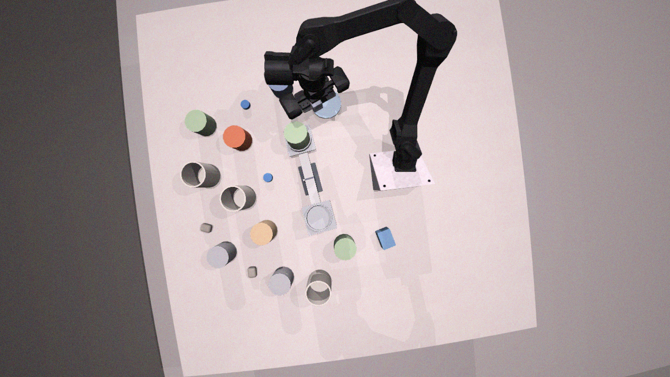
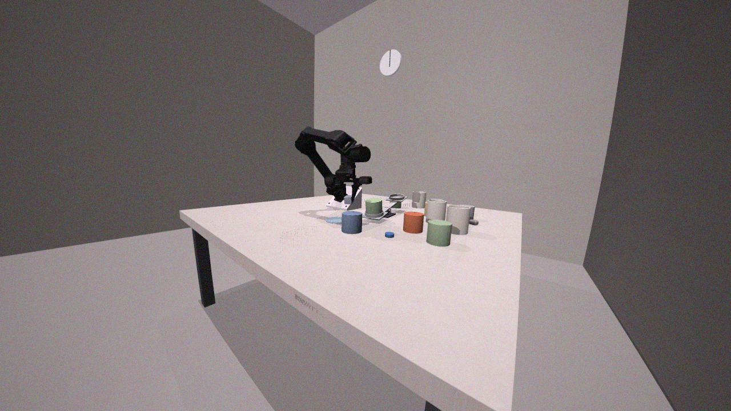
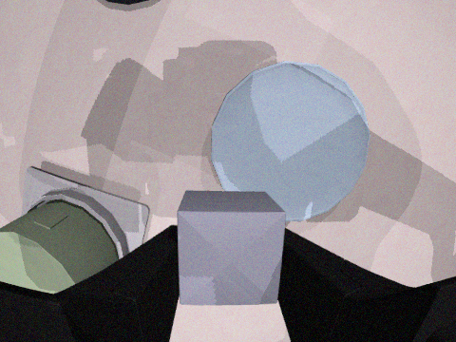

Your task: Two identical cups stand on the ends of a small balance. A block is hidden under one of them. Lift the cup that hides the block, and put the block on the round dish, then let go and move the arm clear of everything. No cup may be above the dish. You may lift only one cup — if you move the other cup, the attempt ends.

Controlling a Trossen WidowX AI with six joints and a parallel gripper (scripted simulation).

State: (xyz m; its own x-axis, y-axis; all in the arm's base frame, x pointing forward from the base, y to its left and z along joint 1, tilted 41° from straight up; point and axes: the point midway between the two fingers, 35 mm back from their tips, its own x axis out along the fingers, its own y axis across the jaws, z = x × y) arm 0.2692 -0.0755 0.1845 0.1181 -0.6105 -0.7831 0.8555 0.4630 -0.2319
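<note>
Right now my gripper tip is 30 mm past the round light-blue dish, 30 mm to the left of it and 80 mm above it. Round my gripper tip: tan cup 160 mm ahead, 410 mm to the left, 50 mm below; orange cup 260 mm ahead, 110 mm to the left, 50 mm below; small balance 30 mm ahead, 220 mm to the left, 50 mm below.
</note>
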